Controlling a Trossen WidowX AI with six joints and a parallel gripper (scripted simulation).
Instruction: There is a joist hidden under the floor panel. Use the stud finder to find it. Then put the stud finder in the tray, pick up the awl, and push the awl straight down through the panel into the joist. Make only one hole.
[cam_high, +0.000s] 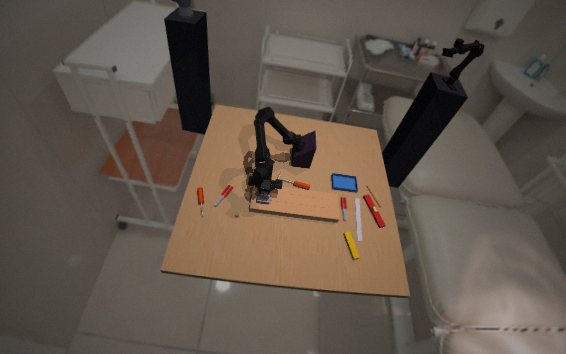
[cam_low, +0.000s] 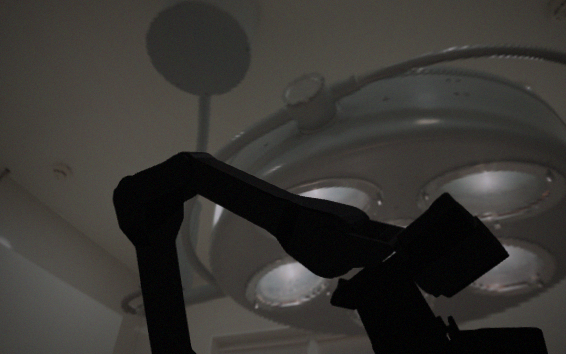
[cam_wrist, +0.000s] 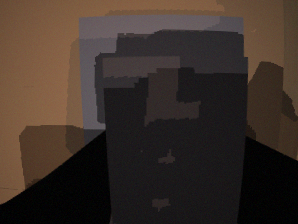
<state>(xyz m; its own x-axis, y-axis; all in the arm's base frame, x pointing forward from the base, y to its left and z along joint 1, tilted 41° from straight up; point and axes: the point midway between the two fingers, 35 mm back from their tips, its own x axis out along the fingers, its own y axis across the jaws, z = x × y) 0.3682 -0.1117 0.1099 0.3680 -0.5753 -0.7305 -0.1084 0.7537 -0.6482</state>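
Now: gripper tip 4 cm past the green light and 3 cm below it. The rest, counted from my gripper tip: brown-handled awl: 19 cm behind, 6 cm to the left, 6 cm below; blue tray: 49 cm to the left, 26 cm behind, 5 cm below; stud finder: 2 cm behind, 2 cm above.
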